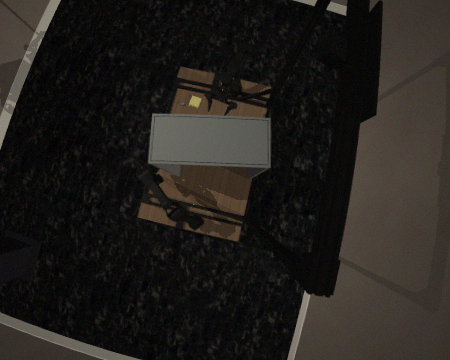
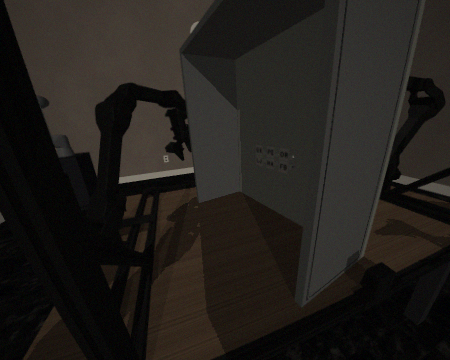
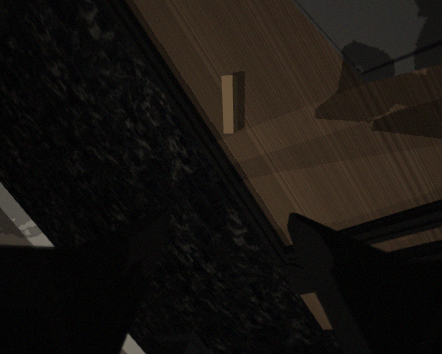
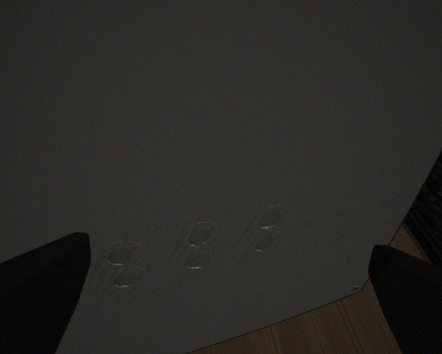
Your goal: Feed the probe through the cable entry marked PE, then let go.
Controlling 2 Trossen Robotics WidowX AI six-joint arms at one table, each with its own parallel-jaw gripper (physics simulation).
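Places are measured from the left arm's base along level axes (x back, y right, z up), in centimetres.
Where they show: left gripper, fingertip midpoint: (image 2: 187, 156) (image 3: 229, 217); right gripper, fingertip midpoint: (image 4: 234, 254); left arm's base, link origin: (image 1: 198, 221); right arm's base, link origin: (image 1: 234, 93).
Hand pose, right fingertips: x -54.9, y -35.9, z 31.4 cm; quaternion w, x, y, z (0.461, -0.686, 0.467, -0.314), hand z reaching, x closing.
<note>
Each offset is from my right fingertips to the top centre of the thing. "*": to the spot under its first point. Level surfaces: height alone.
The enclosure @(dx +16.8, dy +14.1, dz +22.9 cm) (image 1: 210, 140) (image 2: 215, 135) stands on the wooden table. The label PE (image 2: 270, 152) is in the middle of the upper row on its inner panel. The outer panel (image 4: 200, 125) has several round holes; their labels cannot be read. My left gripper (image 1: 151, 175) (image 2: 173, 132) (image 3: 229, 217) is open and empty, raised outside the enclosure's open side. A tan block @(dx +44.1, dy -13.2, dz -30.9 cm) (image 3: 227, 104) lies beyond its fingers near the table edge. My right gripper (image 1: 220, 107) (image 4: 234, 254) is open and empty, facing the outer panel. I cannot make out the probe for certain.
The wooden table @(dz -33.3 cm) (image 1: 240, 232) (image 2: 185, 300) carries dark rails and frame bars near both arms. A yellow square @(* dx -6.9, dy -29.7, dz -32.2 cm) (image 1: 195, 101) lies beside the right gripper, with a small grey thing @(dx +1.4, dy -35.3, dz -31.8 cm) (image 1: 182, 104) next to it. A large dark frame (image 1: 345, 150) stands at the right.
</note>
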